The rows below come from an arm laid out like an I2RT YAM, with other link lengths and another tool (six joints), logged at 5 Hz.
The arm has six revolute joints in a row. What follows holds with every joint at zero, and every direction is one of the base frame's.
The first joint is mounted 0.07 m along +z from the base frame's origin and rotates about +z.
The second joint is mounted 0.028 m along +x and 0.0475 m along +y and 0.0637 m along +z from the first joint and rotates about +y.
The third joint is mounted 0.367 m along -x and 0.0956 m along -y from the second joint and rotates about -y.
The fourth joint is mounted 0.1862 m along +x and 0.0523 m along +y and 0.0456 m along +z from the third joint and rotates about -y.
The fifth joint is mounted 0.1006 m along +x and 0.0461 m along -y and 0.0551 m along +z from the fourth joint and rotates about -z.
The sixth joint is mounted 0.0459 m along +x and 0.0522 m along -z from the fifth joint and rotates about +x.
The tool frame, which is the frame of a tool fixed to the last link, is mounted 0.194 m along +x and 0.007 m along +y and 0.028 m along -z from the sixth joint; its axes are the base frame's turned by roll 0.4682, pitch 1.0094 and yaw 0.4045 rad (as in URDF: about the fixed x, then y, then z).
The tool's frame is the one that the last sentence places.
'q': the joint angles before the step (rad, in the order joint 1, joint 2, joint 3, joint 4, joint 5, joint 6). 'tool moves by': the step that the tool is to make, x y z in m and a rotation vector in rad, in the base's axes. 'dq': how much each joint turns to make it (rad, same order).
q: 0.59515, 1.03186, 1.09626, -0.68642, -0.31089, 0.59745
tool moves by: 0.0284, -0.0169, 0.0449, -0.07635, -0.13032, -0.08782
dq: 0.05242, 0.02437, 0.22133, -0.14302, 0.19341, -0.03651
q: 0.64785, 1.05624, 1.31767, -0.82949, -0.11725, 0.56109
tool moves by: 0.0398, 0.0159, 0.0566, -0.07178, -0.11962, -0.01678
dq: 0.07613, 0.13722, 0.29932, -0.11768, 0.14754, -0.06410
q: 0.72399, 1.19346, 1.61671, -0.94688, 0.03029, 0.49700
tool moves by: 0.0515, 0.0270, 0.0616, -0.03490, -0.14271, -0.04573
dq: 0.06301, 0.16206, 0.29771, -0.04912, 0.15332, -0.05942
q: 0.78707, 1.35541, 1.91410, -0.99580, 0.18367, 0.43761
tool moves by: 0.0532, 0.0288, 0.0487, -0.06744, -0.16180, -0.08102
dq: 0.07751, 0.16827, 0.25752, -0.00155, 0.20952, -0.09530
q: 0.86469, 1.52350, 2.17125, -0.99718, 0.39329, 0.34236
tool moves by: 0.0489, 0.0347, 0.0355, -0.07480, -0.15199, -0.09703
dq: 0.06780, 0.17785, 0.21944, 0.05421, 0.20671, -0.12405
